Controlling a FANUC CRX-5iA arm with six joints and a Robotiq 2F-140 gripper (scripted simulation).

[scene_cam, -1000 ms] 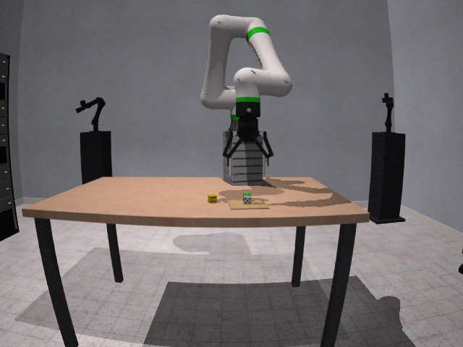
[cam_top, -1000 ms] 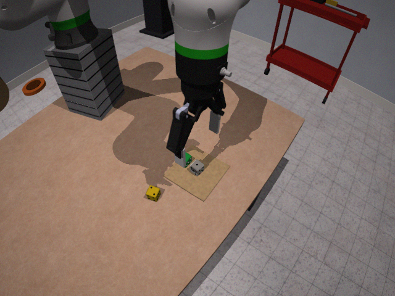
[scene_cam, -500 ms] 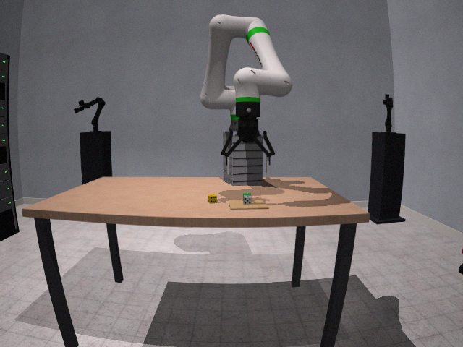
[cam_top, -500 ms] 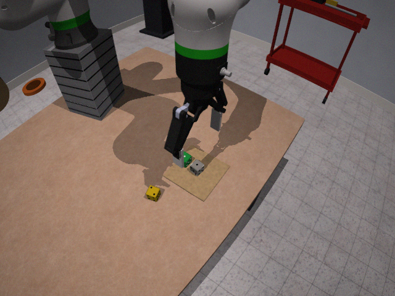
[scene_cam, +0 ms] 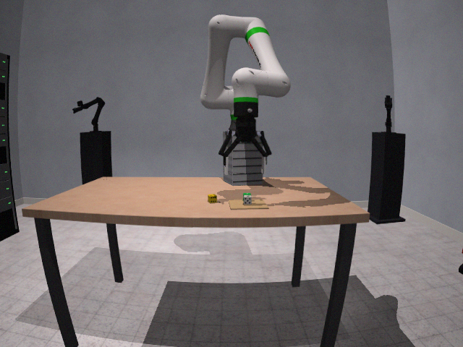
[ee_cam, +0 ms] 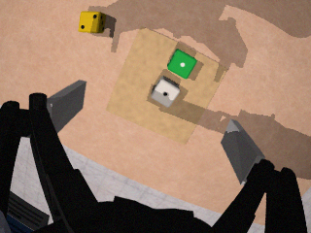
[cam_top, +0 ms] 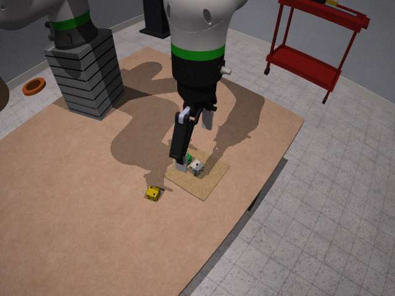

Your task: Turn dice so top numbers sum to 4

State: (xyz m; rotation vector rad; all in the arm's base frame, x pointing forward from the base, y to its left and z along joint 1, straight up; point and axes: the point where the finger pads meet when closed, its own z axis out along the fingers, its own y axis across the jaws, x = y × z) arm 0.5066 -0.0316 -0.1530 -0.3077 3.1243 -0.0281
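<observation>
Now: hand 130 mm to the left of the yellow die, 110 mm above it and 40 mm past it. From my hand the other things lie so: green die: 110 mm below, 40 mm behind, 10 mm to the left; then white die: 110 mm below, 10 mm to the left; then tan mat: 130 mm below, 10 mm to the left.
</observation>
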